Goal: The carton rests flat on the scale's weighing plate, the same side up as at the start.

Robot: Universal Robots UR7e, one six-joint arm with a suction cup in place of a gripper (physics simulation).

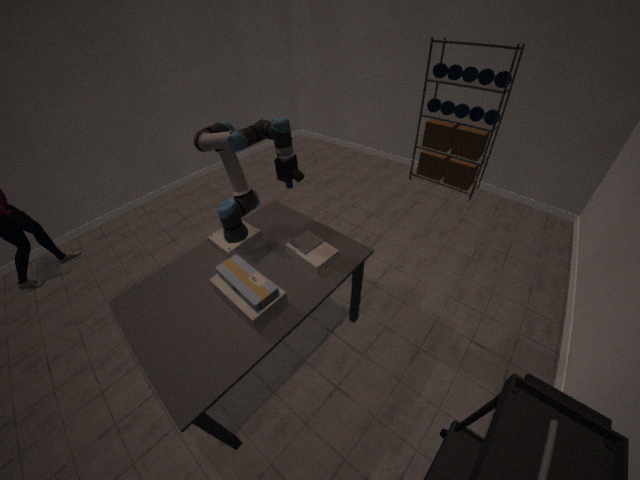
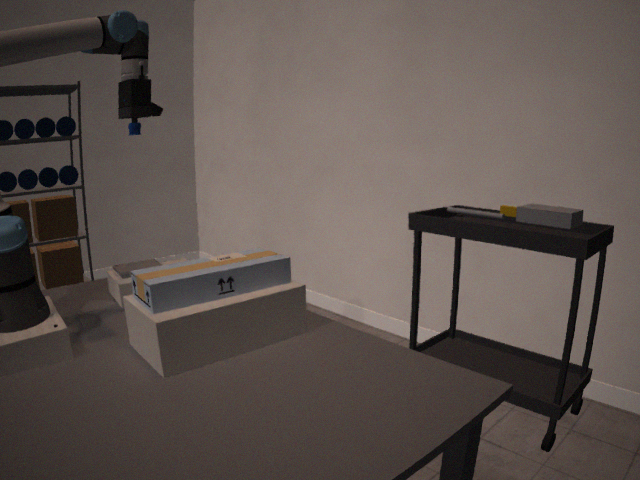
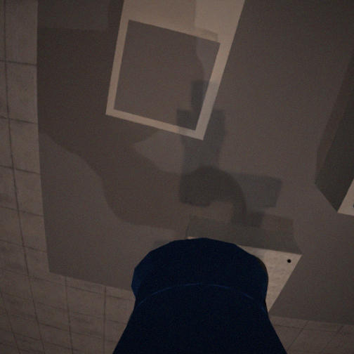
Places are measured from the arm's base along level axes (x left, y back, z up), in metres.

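Pixels of known places: hand, its tool point: (image 1: pixel 289 186) (image 2: pixel 134 134); arm's base, origin of its link: (image 1: pixel 236 235) (image 2: pixel 19 319).
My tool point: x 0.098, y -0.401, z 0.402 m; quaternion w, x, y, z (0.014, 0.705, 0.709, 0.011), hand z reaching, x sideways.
For each thing: its top centre in the pictures, then the offset to it from my tool point. Level surfaces: height alone.
- blue-grey carton with orange tape, centre of its top: (image 2: pixel 211 264) (image 1: pixel 244 277) dx -0.371, dy +0.020, dz -0.299 m
- pale block, centre of its top: (image 2: pixel 213 291) (image 1: pixel 245 285) dx -0.378, dy +0.024, dz -0.359 m
- scale, centre of its top: (image 2: pixel 153 264) (image 1: pixel 311 245) dx +0.055, dy -0.061, dz -0.388 m
- grey table, height of its surface: dz -0.474 m
The blue-grey carton with orange tape (image 1: pixel 247 279) (image 2: pixel 222 284) lies flat, label side up, on a pale block (image 1: pixel 272 312) (image 2: pixel 232 330). The scale (image 1: pixel 323 253) (image 2: pixel 117 289) (image 3: pixel 227 20) is a low pale box with a square grey weighing plate (image 1: pixel 306 241) (image 2: pixel 136 267) (image 3: pixel 155 75). The plate bears nothing and is apart from the carton. My gripper, a blue suction cup (image 1: pixel 289 184) (image 2: pixel 134 129) (image 3: pixel 200 260), is open, with nothing on it. It points down, high above the table's robot end and clear of both carton and scale.
The grey table (image 1: pixel 170 320) (image 2: pixel 310 413) bears the arm's base (image 1: pixel 211 238). A dark cart (image 2: pixel 501 240) with a grey box (image 2: pixel 549 215) stands beyond the table. A shelf rack (image 1: pixel 475 42) (image 2: pixel 41 90) stands by the wall. A person's legs (image 1: pixel 23 258) show at the left.
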